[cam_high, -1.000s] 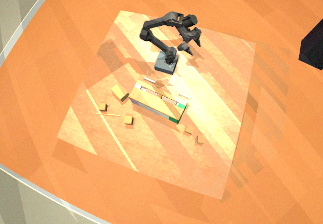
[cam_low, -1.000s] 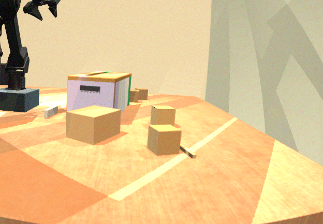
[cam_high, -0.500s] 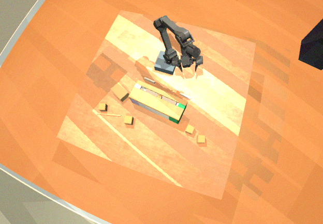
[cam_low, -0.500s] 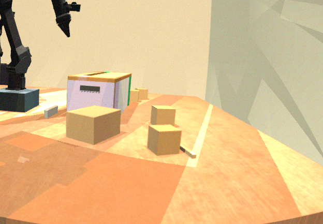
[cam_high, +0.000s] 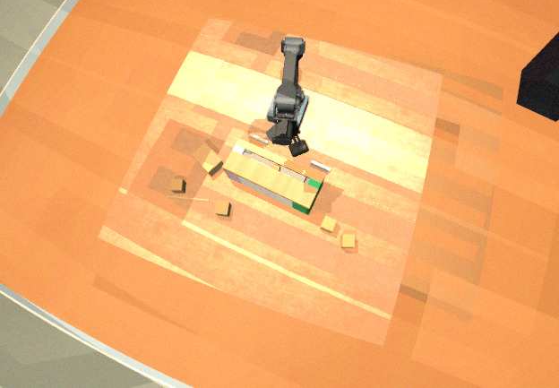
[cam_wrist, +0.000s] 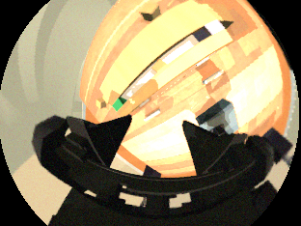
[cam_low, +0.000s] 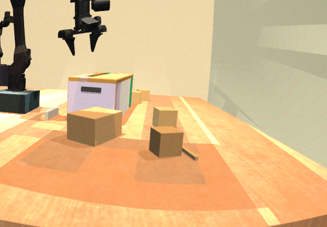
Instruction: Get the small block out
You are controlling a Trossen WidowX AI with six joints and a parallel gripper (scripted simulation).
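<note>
Right now the small tan block is 120 mm below my gripper tip, 80 mm ahead of it and 50 mm to the right of it. The rest, counted from my gripper tip: long box: 140 mm below, 70 mm ahead, 50 mm to the right; thin stick: 360 mm to the right, 340 mm ahead, 200 mm below.
</note>
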